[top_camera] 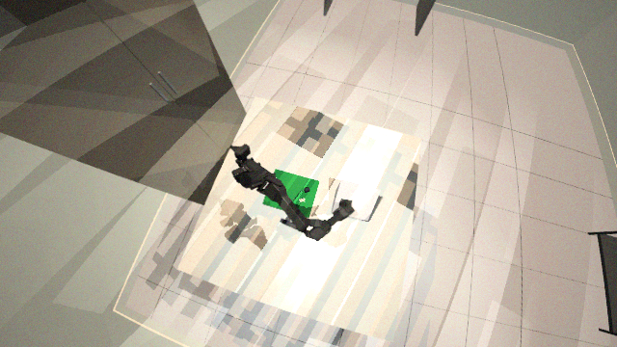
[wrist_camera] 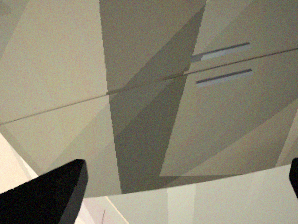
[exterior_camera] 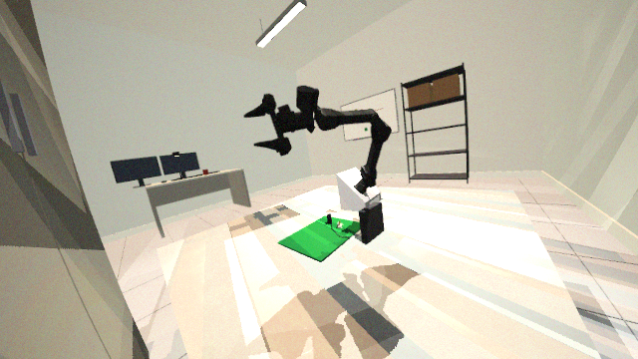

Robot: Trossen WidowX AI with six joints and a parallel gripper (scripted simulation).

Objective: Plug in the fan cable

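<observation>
Now: gripper tip 410 mm above the fan plug and 330 mm past it. From my gripper tip the other things lie so: fan: 380 mm below, 280 mm behind, 220 mm to the left; four-pin fan header: 440 mm below, 310 mm behind, 70 mm to the left; green board: 450 mm below, 230 mm behind, 30 mm to the left.
</observation>
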